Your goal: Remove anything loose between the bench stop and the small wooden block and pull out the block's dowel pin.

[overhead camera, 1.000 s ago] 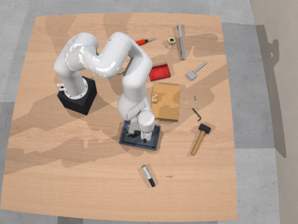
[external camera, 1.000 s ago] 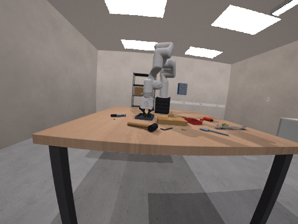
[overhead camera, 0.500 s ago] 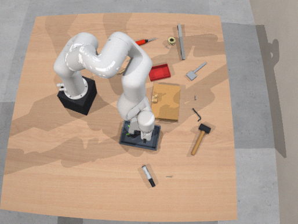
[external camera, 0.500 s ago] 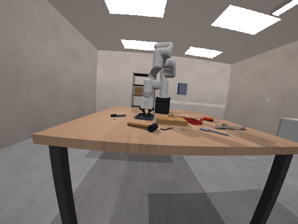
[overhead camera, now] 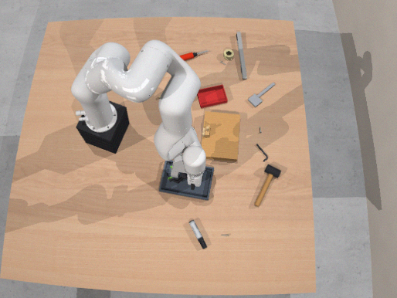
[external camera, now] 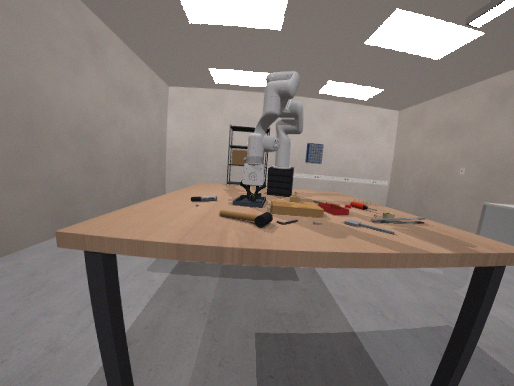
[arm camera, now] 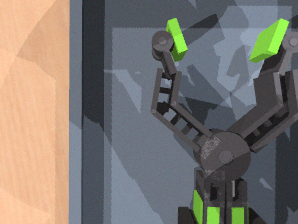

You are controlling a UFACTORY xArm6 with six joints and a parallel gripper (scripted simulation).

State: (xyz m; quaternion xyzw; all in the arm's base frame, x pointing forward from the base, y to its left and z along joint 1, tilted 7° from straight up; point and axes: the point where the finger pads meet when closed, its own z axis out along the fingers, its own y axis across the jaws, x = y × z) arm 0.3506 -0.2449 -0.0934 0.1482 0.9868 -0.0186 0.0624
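My gripper is now 40 mm past the dark grey tray and 30 mm above it. Also, from my hand: hex key: 290 mm ahead, 70 mm to the left, 40 mm below; small wooden block: 190 mm to the left, 70 mm ahead; dowel pin: 190 mm to the left, 70 mm ahead, 20 mm above.
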